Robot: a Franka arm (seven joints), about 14 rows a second.
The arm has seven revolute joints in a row. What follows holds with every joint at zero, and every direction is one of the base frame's.
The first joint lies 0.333 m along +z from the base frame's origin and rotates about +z.
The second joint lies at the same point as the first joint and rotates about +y.
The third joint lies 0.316 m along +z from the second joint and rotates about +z.
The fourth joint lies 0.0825 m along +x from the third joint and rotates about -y.
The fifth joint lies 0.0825 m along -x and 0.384 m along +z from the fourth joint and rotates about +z.
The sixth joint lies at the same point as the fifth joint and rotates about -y.
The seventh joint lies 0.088 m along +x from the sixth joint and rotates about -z.
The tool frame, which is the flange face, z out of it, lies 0.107 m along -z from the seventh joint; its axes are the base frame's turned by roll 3.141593, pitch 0 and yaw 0 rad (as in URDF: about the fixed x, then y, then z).
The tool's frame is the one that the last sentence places.
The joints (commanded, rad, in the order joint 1, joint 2, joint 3, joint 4, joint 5, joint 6, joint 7), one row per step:
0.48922 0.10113 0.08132 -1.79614 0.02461 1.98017 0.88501
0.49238 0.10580 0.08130 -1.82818 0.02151 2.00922 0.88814
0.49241 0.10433 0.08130 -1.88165 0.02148 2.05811 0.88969
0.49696 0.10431 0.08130 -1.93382 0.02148 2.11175 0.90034
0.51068 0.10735 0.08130 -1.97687 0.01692 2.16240 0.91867
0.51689 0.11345 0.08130 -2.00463 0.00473 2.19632 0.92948
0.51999 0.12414 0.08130 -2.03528 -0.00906 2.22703 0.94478
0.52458 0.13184 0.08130 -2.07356 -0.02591 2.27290 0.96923
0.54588 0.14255 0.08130 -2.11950 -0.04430 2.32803 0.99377
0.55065 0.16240 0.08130 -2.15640 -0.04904 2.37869 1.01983
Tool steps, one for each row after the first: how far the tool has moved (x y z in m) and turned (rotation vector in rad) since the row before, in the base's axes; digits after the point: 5 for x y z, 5 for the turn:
-0.00195 0.00072 -0.01556 -0.00631 0.00515 0.00046
-0.00371 -0.00230 -0.02023 -0.00208 0.00244 -0.00244
-0.00526 -0.00018 -0.01980 0.00088 -0.00083 -0.00712
-0.00734 0.00457 -0.01732 -0.00009 -0.00500 -0.00333
-0.00368 0.00135 -0.01333 -0.00779 -0.00519 0.00122
-0.00366 -0.00079 -0.01749 -0.01394 0.00337 -0.00469
-0.00523 -0.00069 -0.01757 -0.00905 -0.00634 -0.00956
-0.01244 0.00618 -0.02148 -0.00939 -0.00541 0.00955
-0.00626 -0.00073 -0.02259 -0.00221 0.00517 -0.01650

